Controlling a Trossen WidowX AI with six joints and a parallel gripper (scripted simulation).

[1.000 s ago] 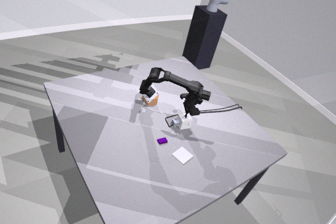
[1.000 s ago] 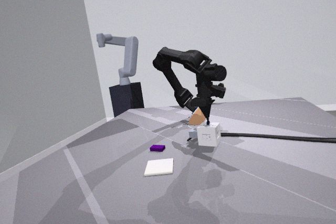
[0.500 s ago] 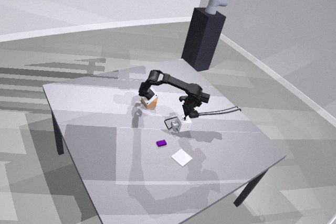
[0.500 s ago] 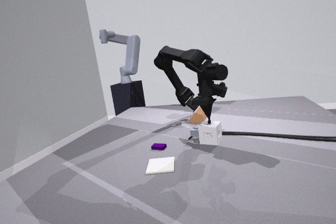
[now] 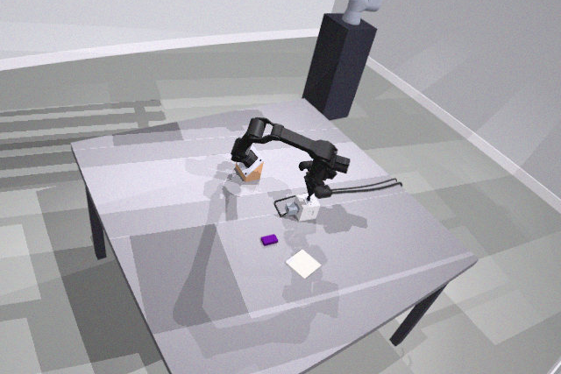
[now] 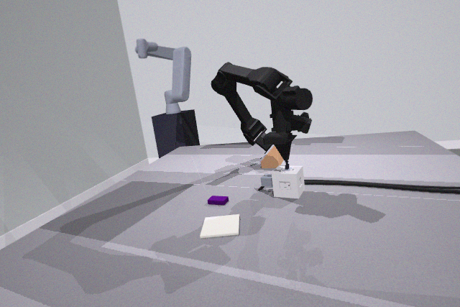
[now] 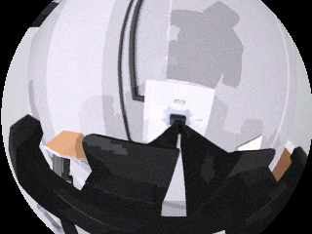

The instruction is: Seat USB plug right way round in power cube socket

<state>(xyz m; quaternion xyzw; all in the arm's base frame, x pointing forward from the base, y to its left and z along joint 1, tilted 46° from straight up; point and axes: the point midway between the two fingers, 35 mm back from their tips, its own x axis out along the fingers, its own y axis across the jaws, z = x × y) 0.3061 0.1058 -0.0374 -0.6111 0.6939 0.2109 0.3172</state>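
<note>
Now: gripper tip 20 mm above the small USB plug. Also, from my gripper tip: USB socket 40 mm below; then purple block 210 mm to the right, 100 mm below, 70 mm ahead; then flat white tile 220 mm ahead, 150 mm to the right, 100 mm below.
</note>
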